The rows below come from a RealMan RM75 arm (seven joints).
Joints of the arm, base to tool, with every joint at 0 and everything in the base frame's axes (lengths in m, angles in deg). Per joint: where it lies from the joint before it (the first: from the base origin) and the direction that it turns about. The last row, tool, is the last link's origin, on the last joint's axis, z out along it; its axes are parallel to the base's.
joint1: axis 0 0 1 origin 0 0 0.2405
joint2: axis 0 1 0 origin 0 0 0
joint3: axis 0 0 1 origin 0 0 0.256
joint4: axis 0 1 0 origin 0 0 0
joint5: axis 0 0 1 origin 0 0 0.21
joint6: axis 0 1 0 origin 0 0 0
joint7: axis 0 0 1 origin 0 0 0.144
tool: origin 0 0 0
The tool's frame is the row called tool.
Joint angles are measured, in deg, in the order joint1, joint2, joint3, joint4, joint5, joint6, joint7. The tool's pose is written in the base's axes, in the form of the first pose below.
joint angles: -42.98, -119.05, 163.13, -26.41, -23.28, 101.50, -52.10
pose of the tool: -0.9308, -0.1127, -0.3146, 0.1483, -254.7, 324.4, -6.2
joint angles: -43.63, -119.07, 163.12, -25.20, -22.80, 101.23, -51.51
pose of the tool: -0.9319, -0.1045, -0.3182, 0.1395, -249.0, 325.9, -10.7
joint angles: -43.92, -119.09, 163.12, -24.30, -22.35, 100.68, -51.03
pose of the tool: -0.9330, -0.1006, -0.3180, 0.1349, -246.4, 326.5, -14.4
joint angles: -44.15, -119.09, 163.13, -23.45, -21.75, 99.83, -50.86
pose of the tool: -0.9346, -0.1005, -0.3151, 0.1308, -245.1, 327.1, -18.2
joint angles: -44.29, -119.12, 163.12, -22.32, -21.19, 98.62, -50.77
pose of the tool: -0.9358, -0.1028, -0.3122, 0.1272, -244.0, 327.6, -23.2
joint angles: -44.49, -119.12, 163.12, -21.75, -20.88, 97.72, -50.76
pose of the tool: -0.9369, -0.1039, -0.3089, 0.1265, -243.2, 328.8, -25.9
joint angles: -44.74, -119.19, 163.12, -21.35, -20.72, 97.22, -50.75
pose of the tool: -0.9374, -0.1035, -0.3082, 0.1249, -241.5, 329.8, -28.0
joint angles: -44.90, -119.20, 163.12, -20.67, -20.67, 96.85, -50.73
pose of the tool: -0.9372, -0.1033, -0.3101, 0.1221, -239.4, 330.2, -30.3
